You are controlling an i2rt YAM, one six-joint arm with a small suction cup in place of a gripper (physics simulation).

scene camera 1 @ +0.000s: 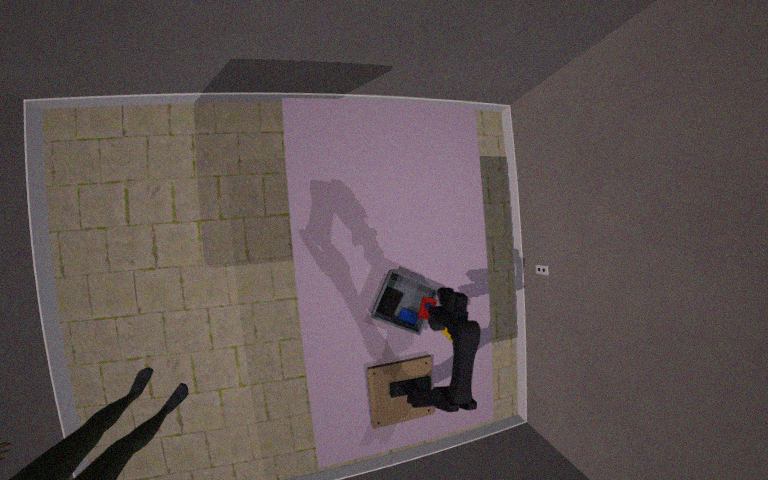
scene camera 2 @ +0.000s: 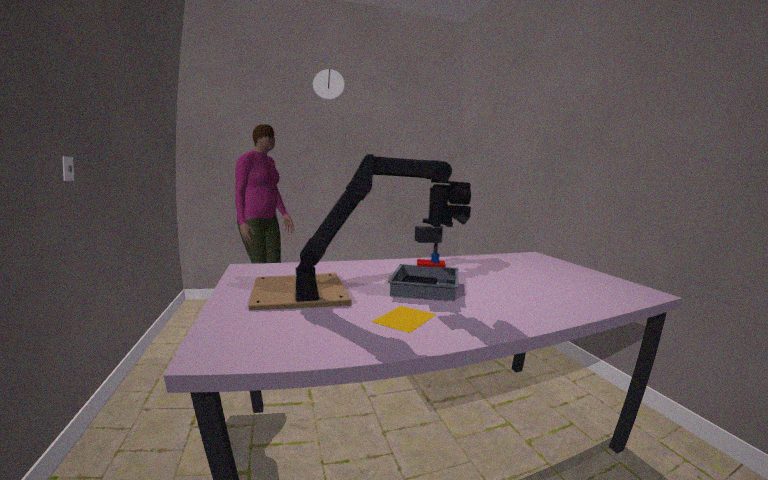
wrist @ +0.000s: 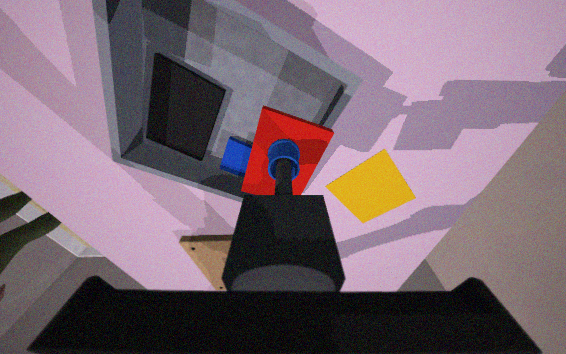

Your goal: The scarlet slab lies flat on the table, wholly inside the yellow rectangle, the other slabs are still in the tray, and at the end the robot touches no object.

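Places are measured from the arm's base along level axes (x ahead, y right, z down), in centimetres.
Pixels of known places: hand, its tool point: [scene camera 1: 427,305] [scene camera 2: 434,265] [wrist: 283,149]; arm's base, origin of its link: [scene camera 1: 410,386] [scene camera 2: 306,290].
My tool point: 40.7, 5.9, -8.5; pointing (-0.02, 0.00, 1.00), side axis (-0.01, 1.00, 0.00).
Ahead of a thing's pixels: the offset from my tool point to its top centre, as dx, dy, dz. "spot": to the spot under its first point. Level surfaces: height alone.
The scarlet slab {-1.2, -0.2, -1.1} [scene camera 1: 424,308] [scene camera 2: 422,263] [wrist: 316,145] hangs on my suction cup [scene camera 2: 434,258] [wrist: 284,159], roughly level, a little above the rim of the grey tray {+0.4, -7.7, +5.2} [scene camera 2: 423,290] [wrist: 112,100]. In the wrist view it covers part of the tray. A black slab {+0.5, -14.1, +9.0} [scene camera 1: 389,301] [wrist: 192,110] and a blue slab {-7.6, -5.6, +8.9} [scene camera 1: 407,315] [wrist: 235,156] lie in the tray. The blue slab is partly hidden by the scarlet one in the wrist view. The yellow rectangle {spot: -15.7, +17.9, +10.2} [scene camera 2: 403,319] [wrist: 372,186] lies flat on the table beside the tray, and the arm hides most of it in scene camera 1.
The arm's base stands on a wooden board [scene camera 1: 390,413] [scene camera 2: 271,291] near the tray. The pink table {dz +10.2} [scene camera 1: 385,147] [scene camera 2: 226,350] bears shadows of the arm. A person [scene camera 2: 261,186] stands behind the table in scene camera 2.
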